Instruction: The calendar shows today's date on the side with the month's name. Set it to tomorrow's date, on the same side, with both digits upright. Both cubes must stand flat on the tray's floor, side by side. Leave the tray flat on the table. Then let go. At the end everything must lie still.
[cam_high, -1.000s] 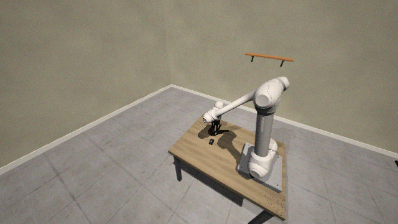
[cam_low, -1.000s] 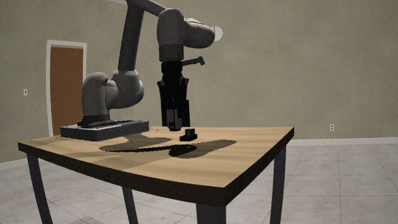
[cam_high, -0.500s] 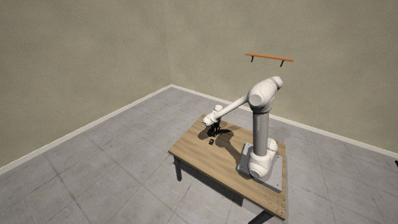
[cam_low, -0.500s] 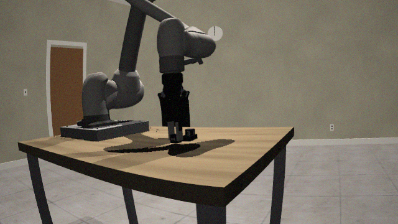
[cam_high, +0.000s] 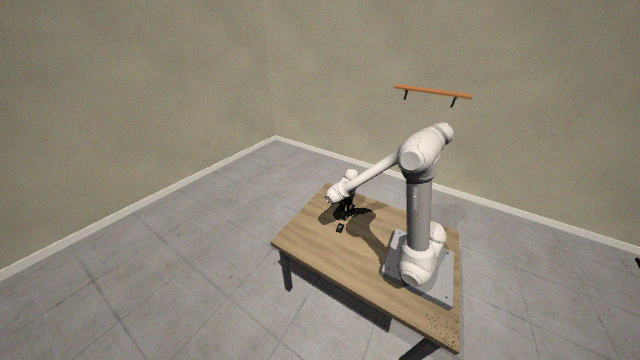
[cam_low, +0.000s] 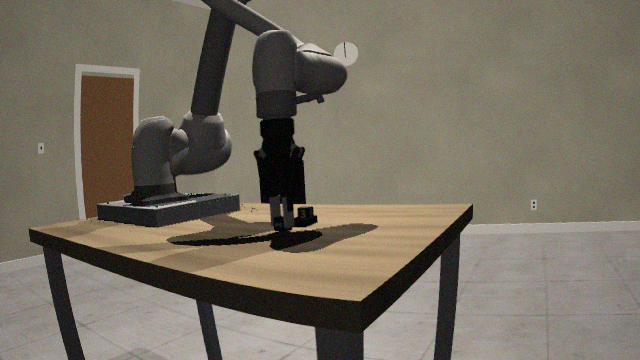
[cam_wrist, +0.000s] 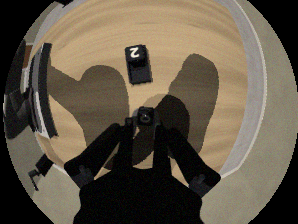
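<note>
Right now my hand is 30 mm above the dark cube. Also, from my hand: dark calendar tray (100 mm to the left, 40 mm below, 40 mm behind).
</note>
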